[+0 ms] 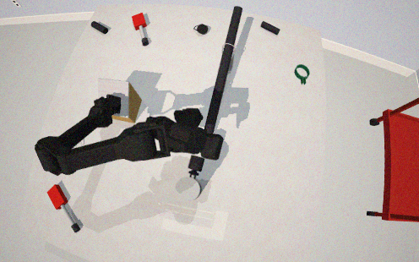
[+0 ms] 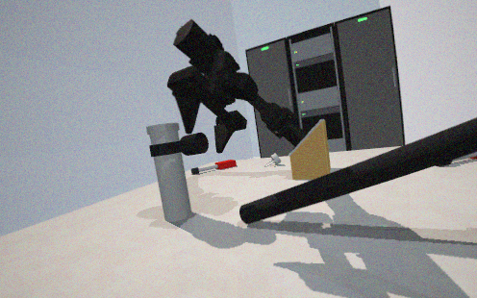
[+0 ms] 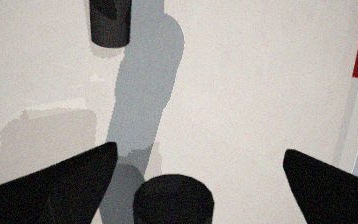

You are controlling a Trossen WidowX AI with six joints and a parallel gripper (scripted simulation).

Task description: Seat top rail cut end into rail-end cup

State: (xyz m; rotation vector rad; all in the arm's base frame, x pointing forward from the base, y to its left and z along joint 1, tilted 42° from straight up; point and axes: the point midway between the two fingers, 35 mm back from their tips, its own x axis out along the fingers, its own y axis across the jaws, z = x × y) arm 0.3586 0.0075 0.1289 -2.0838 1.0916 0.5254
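The rail-end cup lies 50 mm to the right of my gripper tip and 10 mm behind it.
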